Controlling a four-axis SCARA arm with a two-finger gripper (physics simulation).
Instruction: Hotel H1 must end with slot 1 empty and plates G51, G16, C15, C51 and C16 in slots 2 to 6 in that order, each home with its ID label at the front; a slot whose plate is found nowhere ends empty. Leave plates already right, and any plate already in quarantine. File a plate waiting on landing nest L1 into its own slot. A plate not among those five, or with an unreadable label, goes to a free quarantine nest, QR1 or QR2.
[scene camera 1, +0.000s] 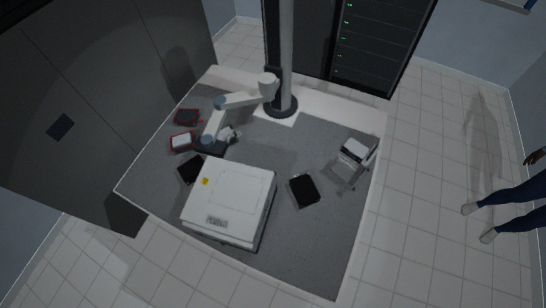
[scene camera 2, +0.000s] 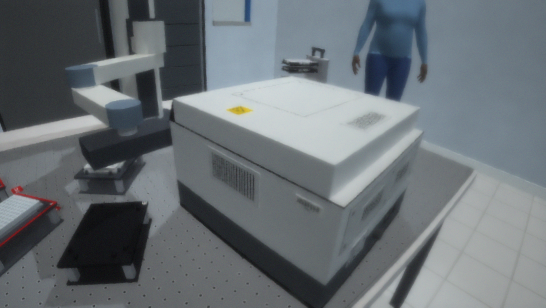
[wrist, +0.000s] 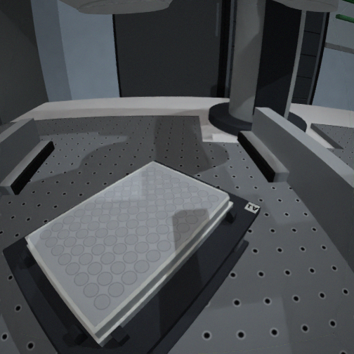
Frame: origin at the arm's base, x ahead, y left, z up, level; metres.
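Where they show: gripper, fingertip midpoint: (scene camera 1: 222, 127); arm's base, link origin: (scene camera 1: 280, 105).
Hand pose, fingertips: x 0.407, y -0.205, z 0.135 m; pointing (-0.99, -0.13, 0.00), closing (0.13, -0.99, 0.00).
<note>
Things, the pixels of their top centre, and the offset from my fingertips. "pt": a spot on its surface instead.
- dark nest, top centre: (scene camera 2: 110, 157) (scene camera 1: 222, 135) dx +0.015, dy -0.010, dz -0.062 m
- red-edged quarantine nest, surface spot: (scene camera 1: 172, 145) pt dx +0.208, dy -0.280, dz -0.059 m
- red-edged nest, top centre: (scene camera 1: 185, 114) dx -0.039, dy -0.356, dz -0.066 m
- large white instrument, top centre: (scene camera 2: 304, 100) (scene camera 1: 227, 194) dx +0.395, dy +0.288, dz +0.133 m
My gripper (wrist: 143, 125) is open and empty, its fingers on either side of a white plate (scene camera 1: 227, 134) (scene camera 2: 102, 168) (wrist: 120, 225) and above it. The fingers are turned at an angle to the plate. The plate rests on a dark nest (scene camera 2: 118, 175) (wrist: 190, 280) with an A1 corner mark. The plate's ID label does not show. Hotel H1 (scene camera 1: 370, 155) (scene camera 2: 319, 67) stands at the right, with a white plate (scene camera 1: 356, 148) at its top; the slot order and labels cannot be read. A red-edged quarantine nest (scene camera 1: 171, 146) bears a white plate (scene camera 1: 181, 139) (scene camera 2: 19, 214). Another red-edged nest (scene camera 1: 186, 116) bears no plate.
A large white instrument (scene camera 1: 230, 200) (scene camera 2: 300, 150) stands close in front of the arm. A black nest without a plate (scene camera 1: 191, 170) (scene camera 2: 107, 235) lies left of it, and another (scene camera 1: 304, 190) right of it. The arm's column (scene camera 1: 286, 60) (wrist: 245, 60) stands at the back.
</note>
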